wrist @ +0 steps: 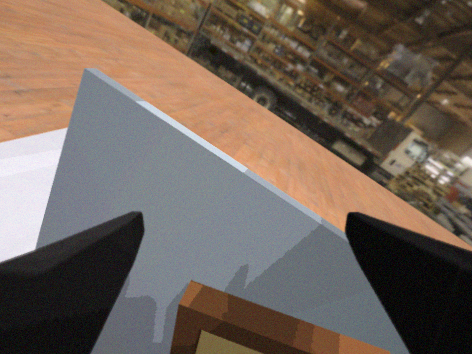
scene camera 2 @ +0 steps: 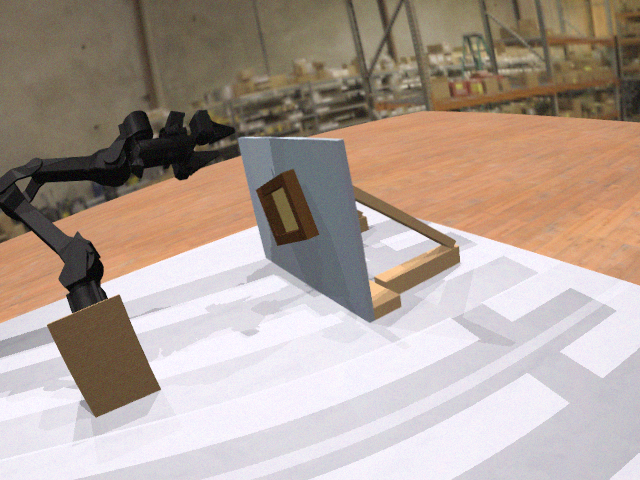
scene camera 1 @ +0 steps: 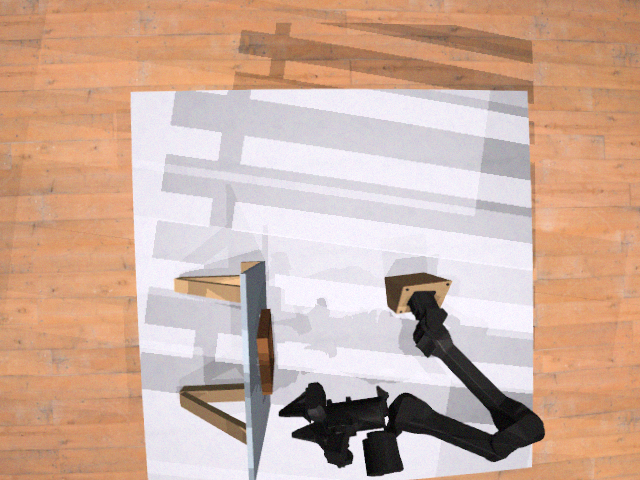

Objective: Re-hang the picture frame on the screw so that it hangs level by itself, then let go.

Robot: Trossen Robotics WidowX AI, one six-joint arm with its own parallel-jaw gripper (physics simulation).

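Seen in the pictures: gripper, fingertip midpoint: (wrist: 245,221) (scene camera 2: 226,142) (scene camera 1: 285,424); arm's base, origin of the base link: (scene camera 2: 94,321) (scene camera 1: 421,297).
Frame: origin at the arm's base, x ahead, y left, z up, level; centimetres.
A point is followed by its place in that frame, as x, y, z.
Observation:
The brown picture frame (scene camera 1: 265,356) @(41.3, 12.1, 10.3) (scene camera 2: 305,209) @(42.9, 4.9, 4.6) (wrist: 250,310) @(41.9, 18.1, 8.5) with a yellowish inside is against the front of the upright blue-grey panel (scene camera 1: 246,320) (scene camera 2: 330,206) (wrist: 175,175). In scene camera 2 and the wrist view it is tilted relative to the panel's top edge. Its lower part is cut off in the wrist view. I cannot make out the screw. My gripper (scene camera 1: 287,424) @(36.0, 23.4, 18.7) (scene camera 2: 225,142) @(36.0, 23.4, 18.7) (wrist: 245,221) @(36.0, 23.4, 18.7) is open and empty. It is in front of the panel, apart from it and higher than the frame, near the end of the panel at the bottom of scene camera 1.
Wooden braces (scene camera 1: 206,289) @(58.3, -1.9, 0.9) (scene camera 2: 418,269) @(59.9, -3.6, -11.3) stand behind the panel. My arm rises from a brown wooden block (scene camera 1: 413,286) @(3.7, -3.8, 4.0) (scene camera 2: 103,356) @(-0.2, -4.6, -4.4) facing the panel's front. The panel and block stand on a white surface (scene camera 1: 336,116) @(23.1, -55.0, -14.4) (scene camera 2: 413,372) @(41.9, -25.5, -14.4), with wooden floor around it.

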